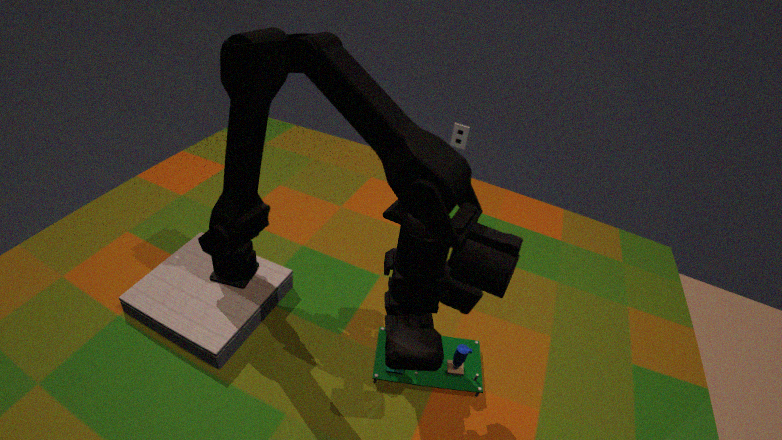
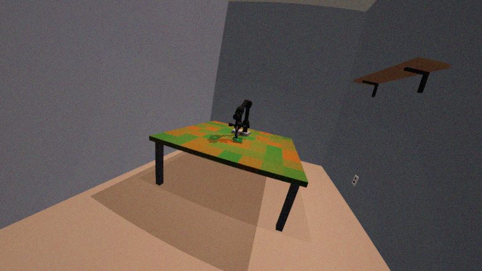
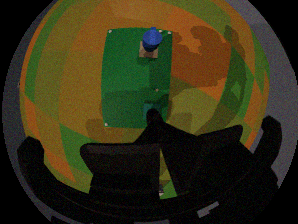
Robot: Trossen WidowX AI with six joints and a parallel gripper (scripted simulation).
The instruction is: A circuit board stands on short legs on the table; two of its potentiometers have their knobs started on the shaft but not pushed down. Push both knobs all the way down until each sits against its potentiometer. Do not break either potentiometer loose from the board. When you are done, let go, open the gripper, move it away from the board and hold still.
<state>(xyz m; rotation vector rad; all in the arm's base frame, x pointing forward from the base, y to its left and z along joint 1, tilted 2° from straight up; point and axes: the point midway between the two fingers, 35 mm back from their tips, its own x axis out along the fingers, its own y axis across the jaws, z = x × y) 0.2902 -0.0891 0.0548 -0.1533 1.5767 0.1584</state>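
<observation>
Now: the black knob 10 mm below my gripper tip. From my gripper tip the other things lie so: blue knob 90 mm ahead, 20 mm to the left, 10 mm below.
</observation>
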